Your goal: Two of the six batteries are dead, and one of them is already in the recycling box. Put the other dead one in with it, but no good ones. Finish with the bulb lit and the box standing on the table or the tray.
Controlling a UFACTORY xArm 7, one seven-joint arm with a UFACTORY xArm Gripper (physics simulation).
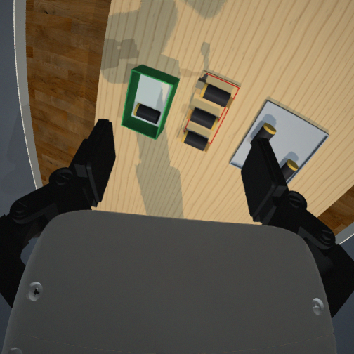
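The green recycling box (pixel 174 99) stands on the wooden table, left of centre, with one black battery (pixel 148 113) lying inside it. Right of it, three black and gold batteries (pixel 216 95) (pixel 203 118) (pixel 195 140) lie in a row in the holder with red wire lines (pixel 218 128). Two more batteries (pixel 267 132) (pixel 289 168) stand upright on the grey tray (pixel 311 138) at the right; one finger partly covers them. My gripper (pixel 181 145) is open and empty, high above the table. Whether the bulb is lit I cannot tell.
The pale wooden table (pixel 300 55) has its left edge beside the green box, with brown floor (pixel 62 100) beyond. A small dark part (pixel 202 79) sits at the far end of the holder. Arm shadows fall across the table.
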